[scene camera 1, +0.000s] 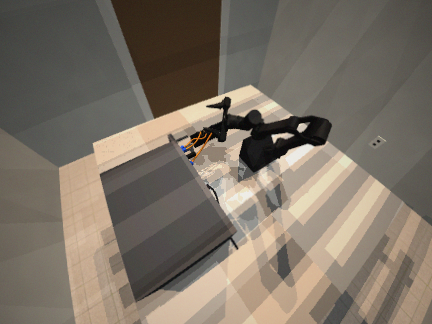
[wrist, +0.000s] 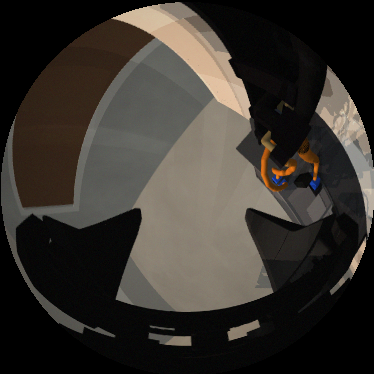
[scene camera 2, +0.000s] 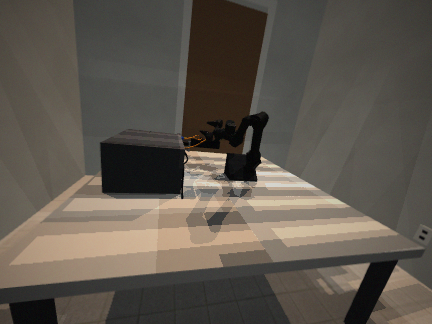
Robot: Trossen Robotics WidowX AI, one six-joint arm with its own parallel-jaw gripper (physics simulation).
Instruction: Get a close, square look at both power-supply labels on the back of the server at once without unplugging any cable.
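Places are measured from the arm's base along level axes (x ahead, y left, z up), in centimetres.
Where they show: gripper, fingertip midpoint: (scene camera 1: 204, 117) (wrist: 194, 214) (scene camera 2: 203, 126); arm's base, link origin: (scene camera 1: 268, 148) (scene camera 2: 248, 168).
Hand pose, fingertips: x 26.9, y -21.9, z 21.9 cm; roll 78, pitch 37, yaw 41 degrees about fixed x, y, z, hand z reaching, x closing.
Observation:
Each offset is from my fingertips to the centre of the thing. "*": to the spot under its first point. Level surfaces: height alone.
The dark server (scene camera 1: 165, 210) (scene camera 2: 142, 167) lies on the table, its back facing the arm. In the wrist view part of its back shows at the right edge, steeply slanted. Blue plugs @(* dx +13.2, dy +7.5, dz -13.2 cm) (wrist: 314, 183) (scene camera 1: 183, 149) with orange cables @(* dx +2.7, dy +0.8, dz -6.7 cm) (wrist: 265, 167) sit in it. A paler grey patch @(* dx +15.7, dy +11.6, dz -11.9 cm) (wrist: 317, 206) shows near them; I cannot tell whether it is a label. No power-supply label is readable. A dark bar @(dx -1.8, dy +0.3, dz -10.6 cm) (wrist: 280, 60) (scene camera 2: 210, 144) with tan straps crosses the cables and hides part of the back. My gripper (scene camera 1: 206, 118) (scene camera 2: 205, 127) (wrist: 194, 214) is open and empty, above the back's far end.
The table @(dz -28.2 cm) (scene camera 1: 320, 215) (scene camera 2: 150, 250) carries the server and the arm base (scene camera 1: 255, 152) (scene camera 2: 241, 167). A black cable @(* dx +14.2, dy +23.5, dz -15.4 cm) (scene camera 1: 214, 191) (scene camera 2: 186, 158) curves out from the server's back. A brown door (scene camera 1: 175, 50) (scene camera 2: 225, 65) (wrist: 50, 120) and grey walls stand behind.

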